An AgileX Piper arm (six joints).
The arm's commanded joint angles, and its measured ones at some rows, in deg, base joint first. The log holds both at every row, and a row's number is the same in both.
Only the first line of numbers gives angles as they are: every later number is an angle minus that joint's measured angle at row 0.
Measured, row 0:
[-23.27, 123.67, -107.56, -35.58, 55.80, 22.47]
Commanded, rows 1 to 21:
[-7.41, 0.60, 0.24, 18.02, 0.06, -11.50]
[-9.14, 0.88, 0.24, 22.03, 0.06, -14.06]
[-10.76, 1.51, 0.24, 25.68, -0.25, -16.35]
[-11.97, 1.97, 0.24, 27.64, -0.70, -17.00]
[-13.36, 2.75, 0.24, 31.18, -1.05, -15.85]
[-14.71, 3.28, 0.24, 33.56, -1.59, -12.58]
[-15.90, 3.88, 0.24, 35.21, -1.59, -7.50]
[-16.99, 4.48, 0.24, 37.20, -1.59, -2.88]
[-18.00, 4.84, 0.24, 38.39, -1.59, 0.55]
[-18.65, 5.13, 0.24, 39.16, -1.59, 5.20]
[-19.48, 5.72, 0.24, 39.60, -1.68, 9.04]
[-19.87, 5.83, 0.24, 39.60, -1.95, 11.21]
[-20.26, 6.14, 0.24, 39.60, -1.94, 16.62]
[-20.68, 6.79, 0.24, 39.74, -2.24, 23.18]
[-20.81, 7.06, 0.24, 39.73, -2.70, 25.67]
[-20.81, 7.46, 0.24, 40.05, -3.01, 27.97]
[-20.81, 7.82, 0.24, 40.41, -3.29, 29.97]
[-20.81, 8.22, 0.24, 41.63, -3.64, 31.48]
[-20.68, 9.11, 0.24, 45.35, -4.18, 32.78]
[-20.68, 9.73, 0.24, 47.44, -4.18, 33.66]
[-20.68, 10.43, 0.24, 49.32, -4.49, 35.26]
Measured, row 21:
[-20.70, 8.53, 0.06, 42.57, -3.32, 30.36]
